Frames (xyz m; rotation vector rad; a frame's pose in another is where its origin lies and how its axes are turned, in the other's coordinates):
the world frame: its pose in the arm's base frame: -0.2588 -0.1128 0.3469 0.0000 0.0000 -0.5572
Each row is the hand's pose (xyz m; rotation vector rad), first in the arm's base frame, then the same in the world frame.
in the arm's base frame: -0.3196 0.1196 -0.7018 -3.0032 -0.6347 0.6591
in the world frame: -0.1745 0.1651 -1.0487 2.6208 1.3874 -0.6131
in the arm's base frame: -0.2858 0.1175 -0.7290 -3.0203 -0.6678 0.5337
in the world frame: -0.1447 0.1812 -1.0759 2.6464 1.4327 -0.5003
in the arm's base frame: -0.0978 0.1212 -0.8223 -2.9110 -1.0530 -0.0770
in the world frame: 0.0129 0.2837 -1.1692 -2.4999 -1.8062 -0.0546
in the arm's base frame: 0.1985 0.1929 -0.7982 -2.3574 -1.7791 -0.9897
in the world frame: 0.2265 0.5013 -1.1451 -1.6863 -2.2381 -0.8920
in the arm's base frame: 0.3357 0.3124 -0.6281 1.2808 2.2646 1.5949
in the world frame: 0.2797 0.6753 -0.9750 -0.5888 -2.4473 -1.5201
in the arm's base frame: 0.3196 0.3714 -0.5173 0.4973 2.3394 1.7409
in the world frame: 0.2349 0.7168 -0.8642 0.1670 -2.4121 -1.7678
